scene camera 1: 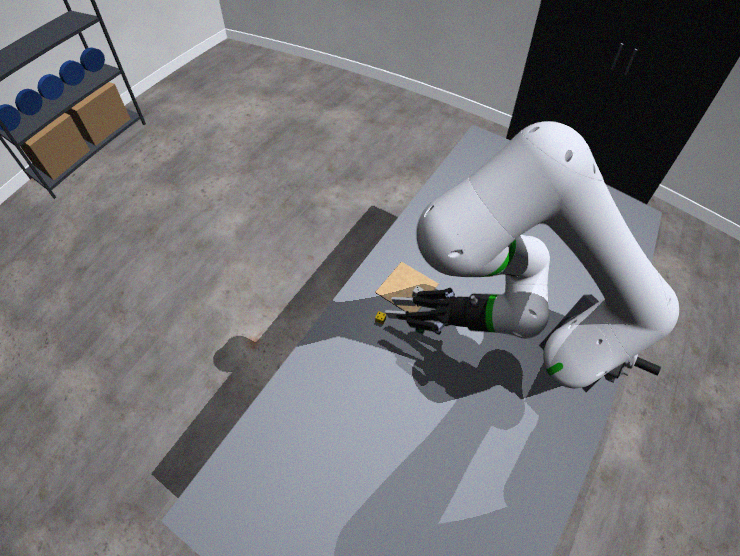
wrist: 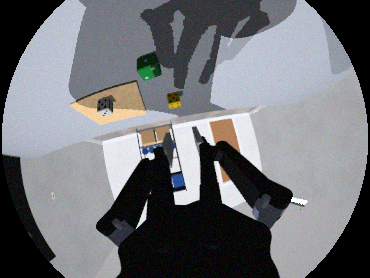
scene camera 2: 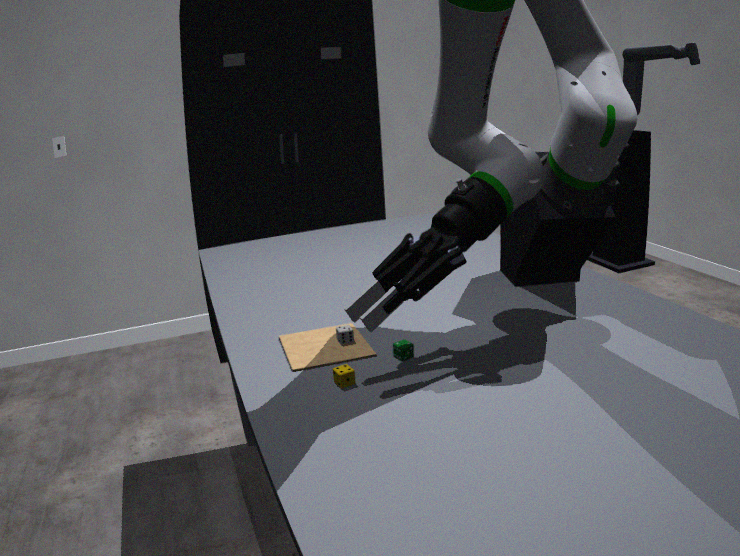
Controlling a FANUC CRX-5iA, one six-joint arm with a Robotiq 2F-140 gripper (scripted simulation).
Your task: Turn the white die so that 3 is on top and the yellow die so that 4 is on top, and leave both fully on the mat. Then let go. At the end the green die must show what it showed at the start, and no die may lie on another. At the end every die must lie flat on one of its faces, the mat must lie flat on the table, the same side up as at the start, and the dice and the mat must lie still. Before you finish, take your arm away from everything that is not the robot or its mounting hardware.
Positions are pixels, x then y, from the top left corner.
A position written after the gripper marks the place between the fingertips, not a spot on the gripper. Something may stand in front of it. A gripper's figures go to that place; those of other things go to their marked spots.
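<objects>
The gripper (scene camera 1: 390, 307) is 1220 mm from the lens, while a tan mat (scene camera 1: 402, 281) is 1380 mm from the lens.
</objects>
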